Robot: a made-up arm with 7 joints.
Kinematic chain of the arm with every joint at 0, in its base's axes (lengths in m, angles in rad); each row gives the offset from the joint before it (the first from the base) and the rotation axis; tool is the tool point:
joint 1: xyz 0 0 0.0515 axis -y
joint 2: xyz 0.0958 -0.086 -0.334 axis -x
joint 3: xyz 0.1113 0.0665 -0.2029 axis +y
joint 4: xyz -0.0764 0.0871 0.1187 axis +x
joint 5: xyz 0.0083 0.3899 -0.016 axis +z
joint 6: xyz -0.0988 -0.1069 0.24 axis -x
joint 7: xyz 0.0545 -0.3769 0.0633 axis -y
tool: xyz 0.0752 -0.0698 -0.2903
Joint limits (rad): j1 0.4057..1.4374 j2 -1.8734..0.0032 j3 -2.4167..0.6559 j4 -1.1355..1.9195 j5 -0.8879..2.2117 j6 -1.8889..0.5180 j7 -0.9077..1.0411
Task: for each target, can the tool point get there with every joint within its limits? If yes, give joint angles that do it. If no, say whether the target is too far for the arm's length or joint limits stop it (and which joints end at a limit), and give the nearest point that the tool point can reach.
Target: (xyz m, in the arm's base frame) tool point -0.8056 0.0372 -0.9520
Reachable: no: joint limits stop it (at a limit: joint 1, joint 2, joint 5, joint 6, joint 7) | nearest point -0.6036 0.0427 -0.8531 | short by 0.225 m
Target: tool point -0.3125 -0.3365 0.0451
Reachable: yes | joints 1.1804 -1.3193 -1.2434 0.7722 1.5548 -0.1460 0.5214
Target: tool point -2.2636 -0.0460 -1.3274
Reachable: no: too far | nearest point -0.6553 0.0406 -0.7300 | short by 1.718 m
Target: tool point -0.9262 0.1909 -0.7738
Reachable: no: joint limits stop it (at a limit: joint 1, joint 5, joint 6, joint 7) | nearest point -0.6844 0.1854 -0.6686 | short by 0.264 m
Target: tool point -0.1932 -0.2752 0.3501
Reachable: yes | joints 1.2978 -1.2085 -0.9475 0.4407 1.3035 -0.0537 0.4726
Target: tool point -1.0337 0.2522 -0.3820
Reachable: no: joint limits stop it (at a limit: joint 1, joint 5, joint 6, joint 7) | nearest point -0.8166 0.2244 -0.3195 | short by 0.228 m
